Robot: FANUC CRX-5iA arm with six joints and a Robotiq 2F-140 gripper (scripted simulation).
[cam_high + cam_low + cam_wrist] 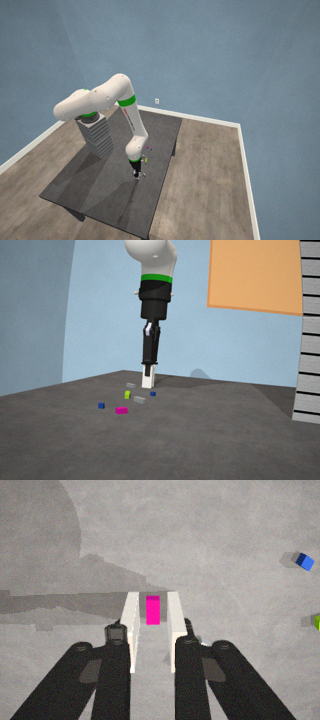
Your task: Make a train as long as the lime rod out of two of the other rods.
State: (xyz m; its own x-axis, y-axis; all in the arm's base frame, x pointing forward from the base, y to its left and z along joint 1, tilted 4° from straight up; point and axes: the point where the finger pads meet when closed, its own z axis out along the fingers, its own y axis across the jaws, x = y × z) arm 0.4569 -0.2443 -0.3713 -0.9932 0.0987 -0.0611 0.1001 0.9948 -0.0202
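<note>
Right now the lime rod is 170 mm to the left of my hand, 30 mm below it and 30 mm ahead of it.
</note>
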